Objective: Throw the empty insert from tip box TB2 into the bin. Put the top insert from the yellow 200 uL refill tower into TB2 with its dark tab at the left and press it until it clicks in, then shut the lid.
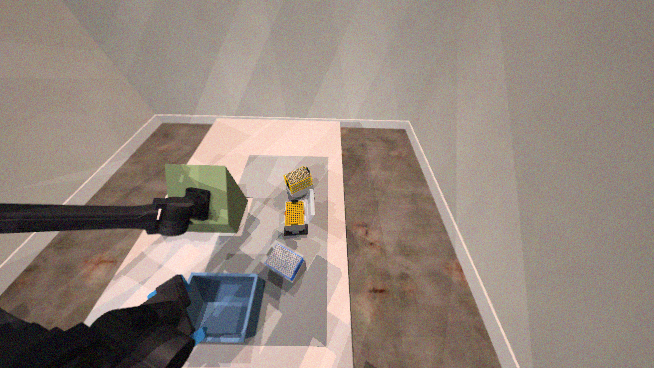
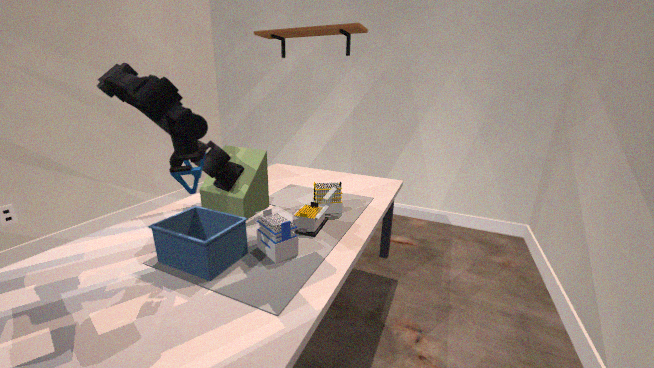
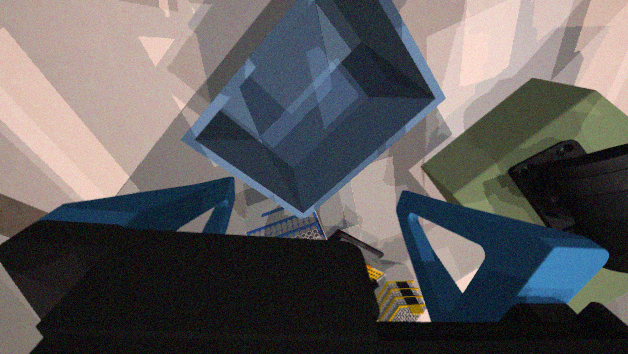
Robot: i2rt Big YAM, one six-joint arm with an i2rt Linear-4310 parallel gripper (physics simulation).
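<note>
An open tip box (image 1: pixel 296 227) (image 2: pixel 311 224), which I take for TB2 though no label is readable, holds an orange insert (image 1: pixel 295 212) (image 2: pixel 309 212) (image 3: pixel 374 273). Its clear lid (image 1: pixel 312 202) (image 2: pixel 330 195) stands raised. The yellow refill tower (image 1: pixel 299 181) (image 2: pixel 328 193) (image 3: pixel 403 301) stands just behind it; its stacked inserts have yellow edges and dark tabs. The blue bin (image 1: pixel 223 307) (image 2: pixel 200 245) (image 3: pixel 320 95) is open, with no insert visible inside. My gripper (image 1: pixel 194 307) (image 2: pixel 196 177) (image 3: pixel 319 194) is open and empty above the bin's side, away from the box and tower.
A blue-edged tip tower (image 1: pixel 284 261) (image 2: pixel 276 237) (image 3: pixel 290 228) stands between the bin and the tip box. The green slanted block (image 1: pixel 230 200) (image 2: pixel 257 185) (image 3: pixel 480 145) carries the arm's base behind the bin. A grey mat (image 1: pixel 310 320) (image 2: pixel 280 295) lies under the boxes.
</note>
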